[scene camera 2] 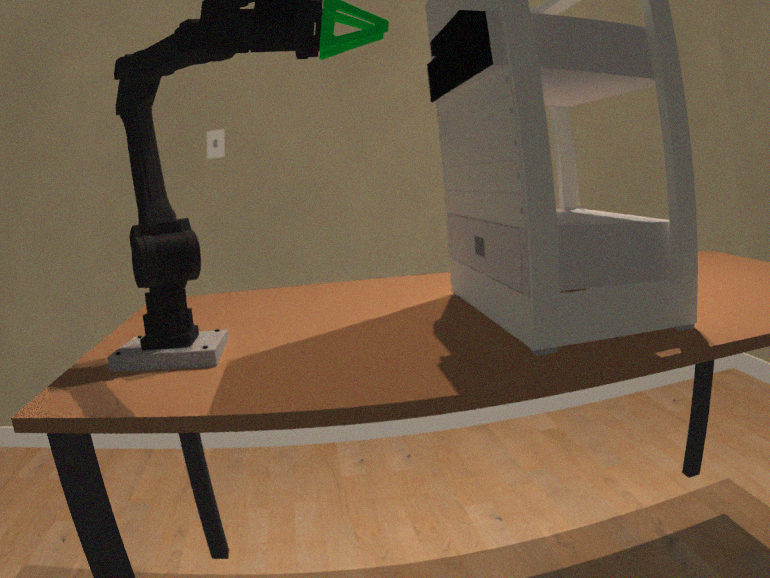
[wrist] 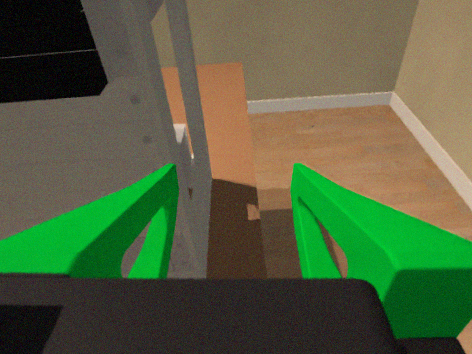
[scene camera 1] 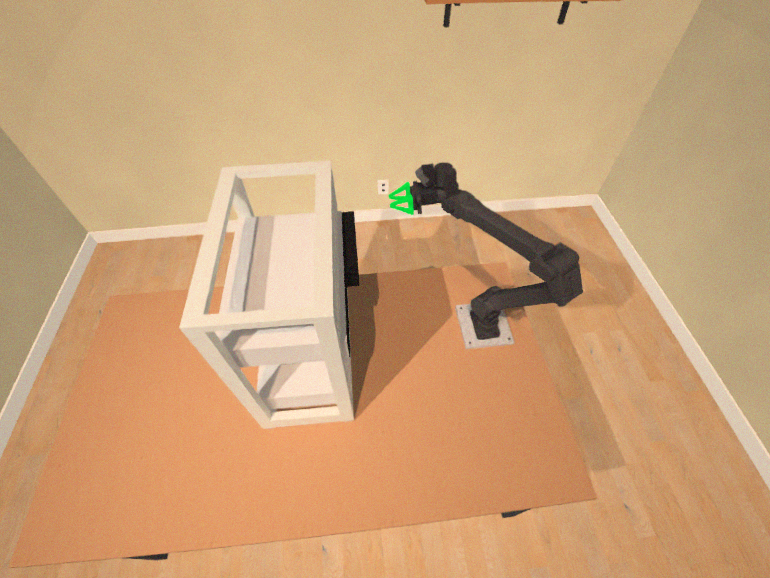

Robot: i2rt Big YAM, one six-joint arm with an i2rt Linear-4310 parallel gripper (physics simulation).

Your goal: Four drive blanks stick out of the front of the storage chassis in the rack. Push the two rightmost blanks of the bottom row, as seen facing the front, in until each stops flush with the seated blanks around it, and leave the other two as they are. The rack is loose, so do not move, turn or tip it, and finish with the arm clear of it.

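Pixels of known places: gripper, between the fingertips: [scene camera 2: 385, 30] [wrist: 234, 176] [scene camera 1: 389, 201]; arm's base, origin of its link: [scene camera 2: 171, 341] [scene camera 1: 484, 324].
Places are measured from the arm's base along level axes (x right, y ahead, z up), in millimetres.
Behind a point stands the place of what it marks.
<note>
The pale rack [scene camera 1: 324, 248] @(y 527, x -106, z 609 mm) [scene camera 2: 536, 186] @(y 511, x 219, z 197 mm) [wrist: 191, 110] @(y 748, x 215, z 185 mm) stands upright on the table. The black storage chassis [scene camera 1: 350, 248] @(y 469, x 33, z 452 mm) [scene camera 2: 463, 55] @(y 461, x 123, z 393 mm) [wrist: 45, 75] @(y 460, x 149, z 388 mm) sticks out from the rack's upper front. Its outline is stepped in scene camera 2, and a thin pale line crosses it at the upper left of the wrist view. The black surfaces merge, so single blanks and their depths cannot be told. My green-fingered gripper [scene camera 1: 390, 200] @(y 323, x 284, z 392 mm) [scene camera 2: 385, 26] @(y 323, x 284, z 392 mm) [wrist: 234, 176] @(y 323, x 284, z 392 mm) is open and empty, in front of the chassis and apart from it. In the wrist view the fingers point toward the rack's side edge.
Pale panels and a lower drawer-like panel [scene camera 2: 497, 251] @(y 501, x 70, z 101 mm) with a dark square fill the rack front below the chassis. The arm's base plate [scene camera 1: 463, 329] @(y 83, x -9, z 0 mm) [scene camera 2: 205, 357] @(y 70, x 99, z -5 mm) sits on the brown table [scene camera 1: 435, 447] @(y 275, x -403, z -19 mm) [scene camera 2: 348, 385] @(y 257, x 236, z -19 mm) before the rack. A wall stands behind.
</note>
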